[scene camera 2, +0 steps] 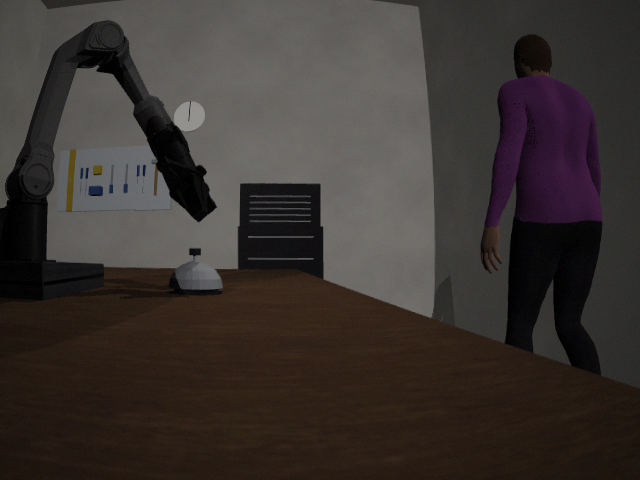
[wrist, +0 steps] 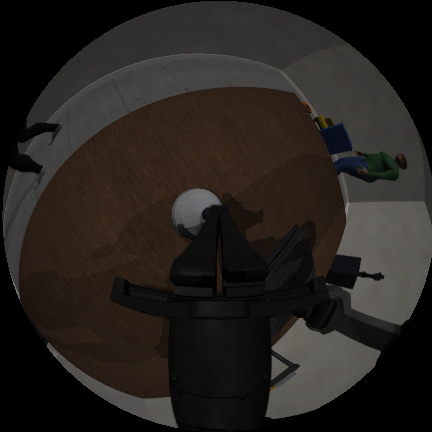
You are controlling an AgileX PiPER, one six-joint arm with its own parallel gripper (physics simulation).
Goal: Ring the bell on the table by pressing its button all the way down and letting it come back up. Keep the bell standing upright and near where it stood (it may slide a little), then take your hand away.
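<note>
The bell [scene camera 2: 196, 277] [wrist: 192, 210] is a pale grey dome on a dark base, standing upright on the wooden table [scene camera 2: 289, 372] [wrist: 150, 150]. Its dark button [scene camera 2: 194, 251] stands up on a thin stem on top of the dome. In the wrist view the button is partly hidden behind the fingertips. My gripper [scene camera 2: 207, 213] [wrist: 218, 213] is shut with its fingertips together and holds nothing. It hangs tilted above the bell, with a visible gap between the fingertips and the button.
The robot's base [scene camera 2: 67, 279] stands on the table to the left of the bell. A person in a purple top [scene camera 2: 555, 149] stands beyond the right table edge. A person in green [wrist: 382, 166] and a blue box [wrist: 336, 138] are beyond the table in the wrist view. A dark cabinet [scene camera 2: 280, 248] stands behind.
</note>
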